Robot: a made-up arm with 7 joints.
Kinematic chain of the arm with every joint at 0, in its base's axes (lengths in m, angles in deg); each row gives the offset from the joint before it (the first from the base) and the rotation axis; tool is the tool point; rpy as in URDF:
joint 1: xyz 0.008 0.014 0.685 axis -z
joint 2: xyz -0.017 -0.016 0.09 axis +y
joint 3: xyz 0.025 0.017 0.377 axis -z
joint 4: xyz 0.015 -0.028 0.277 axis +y
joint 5: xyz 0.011 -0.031 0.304 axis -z
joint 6: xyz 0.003 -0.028 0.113 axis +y
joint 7: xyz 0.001 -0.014 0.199 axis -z
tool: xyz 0.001 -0.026 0.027 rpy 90 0 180
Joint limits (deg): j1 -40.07..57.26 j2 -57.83..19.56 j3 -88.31..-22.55 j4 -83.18..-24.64 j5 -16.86..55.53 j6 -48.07..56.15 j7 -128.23..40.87
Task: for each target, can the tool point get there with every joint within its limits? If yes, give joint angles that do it. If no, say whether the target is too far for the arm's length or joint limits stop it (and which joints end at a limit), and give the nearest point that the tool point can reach.
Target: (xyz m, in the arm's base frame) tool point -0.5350 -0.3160 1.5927
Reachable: yes | joints 42.00 -9.08 -74.19 -71.31 20.05 -10.65 -43.85
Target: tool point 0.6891 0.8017 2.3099
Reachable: no: too far | nearest point 0.4858 0.3295 1.8781 | short by 0.671 m
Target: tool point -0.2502 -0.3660 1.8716
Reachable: yes | joints 39.11 3.31 -74.88 -41.63 47.32 -5.35 12.86
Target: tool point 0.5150 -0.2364 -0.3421
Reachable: no: joint limits stop it (at a limit: joint 1, joint 2, joint 4, joint 6, joint 7) | nearest point -0.3542 -0.6754 0.6820 | short by 1.413 m
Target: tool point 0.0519 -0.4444 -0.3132
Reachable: no: joint limits stop it (at a limit: joint 1, joint 2, joint 3, joint 4, joint 6, joint 7) | nearest point -0.3923 -0.6494 0.6639 | short by 1.093 m
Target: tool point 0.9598 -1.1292 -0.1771
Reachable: no: too far | nearest point -0.1462 -0.7712 0.8565 | short by 1.556 m
